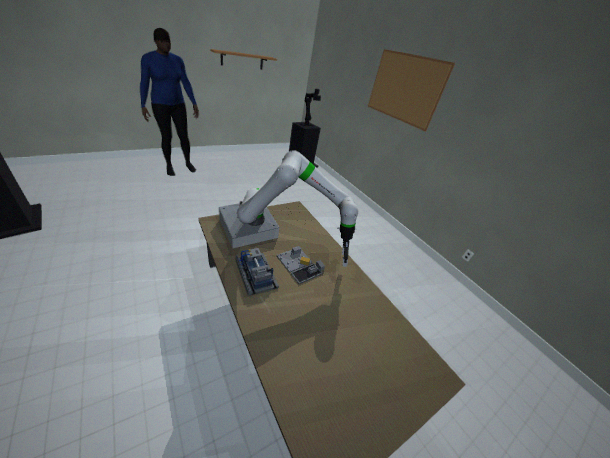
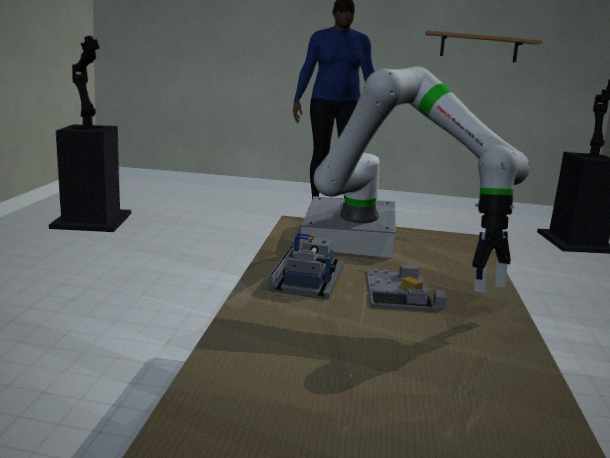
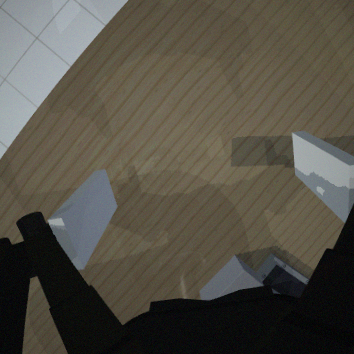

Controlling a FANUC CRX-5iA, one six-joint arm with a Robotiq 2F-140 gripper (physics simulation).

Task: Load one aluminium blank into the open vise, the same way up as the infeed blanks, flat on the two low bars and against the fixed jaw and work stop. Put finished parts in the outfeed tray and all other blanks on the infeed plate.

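Frame: origin at the arm's base, x left, y back, z up, level; metres.
Seen in the pictures: gripper, between the fingertips: (image 1: 344, 260) (image 2: 490, 289) (image 3: 199, 171); arm's base, origin of its link: (image 2: 359, 216).
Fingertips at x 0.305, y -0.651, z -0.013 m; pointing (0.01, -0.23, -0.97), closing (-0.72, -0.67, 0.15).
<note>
Offsets run from my fingertips to a thing's top centre. "spot": to the spot under its first point.
My gripper (image 1: 345, 263) (image 2: 490, 282) (image 3: 199, 171) is open and empty above the table, right of the infeed plate. The infeed plate (image 1: 286, 258) (image 2: 378, 282) carries a grey block @(dx -0.171, dy +0.293, dz -0.052 m) (image 1: 296, 251) (image 2: 409, 271) and a yellow block @(dx -0.186, dy +0.177, dz -0.052 m) (image 1: 305, 260) (image 2: 411, 283). The dark-floored outfeed tray @(spot: dx -0.275, dy +0.101, dz -0.090 m) (image 1: 301, 275) (image 2: 386, 298) in front of it holds a grey part @(dx -0.187, dy +0.095, dz -0.055 m) (image 1: 313, 270) (image 2: 416, 297). Another grey block @(dx -0.115, dy +0.096, dz -0.060 m) (image 1: 320, 267) (image 2: 440, 298) (image 3: 232, 280) is at the tray's right end; whether it touches the rim is unclear. The vise @(dx -0.512, dy +0.269, dz +0.003 m) (image 1: 260, 275) (image 2: 303, 278) stands left; its bars are hidden.
The grey robot base (image 1: 255, 237) (image 2: 350, 241) is behind the vise and plate. Blue hoses (image 2: 301, 236) rise at the vise's back. The wooden table's edge (image 3: 57, 82) is near my gripper. A person (image 1: 167, 82) (image 2: 340, 65) stands beyond the table.
</note>
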